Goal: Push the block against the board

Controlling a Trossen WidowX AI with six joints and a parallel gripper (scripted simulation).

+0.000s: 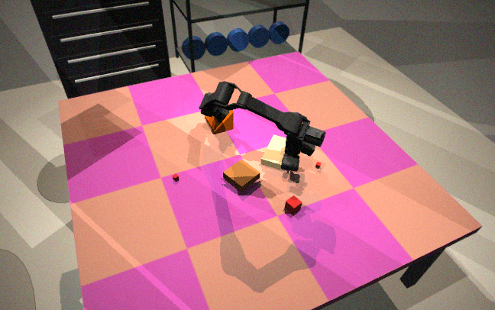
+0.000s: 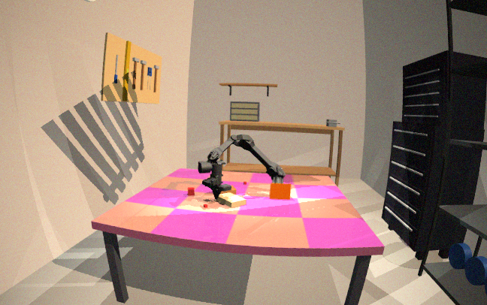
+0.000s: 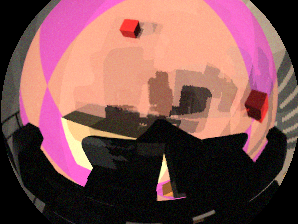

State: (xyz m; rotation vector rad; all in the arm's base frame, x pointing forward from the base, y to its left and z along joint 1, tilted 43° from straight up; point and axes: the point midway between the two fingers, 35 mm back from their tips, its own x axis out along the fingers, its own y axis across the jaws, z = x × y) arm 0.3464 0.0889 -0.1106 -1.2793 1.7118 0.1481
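Now: the board 8 cm behind my gripper tip. From my gripper tip the other things lie so: square block: 3 cm behind, 19 cm to the right; then red cube: 17 cm ahead, 9 cm to the right, 1 cm above.
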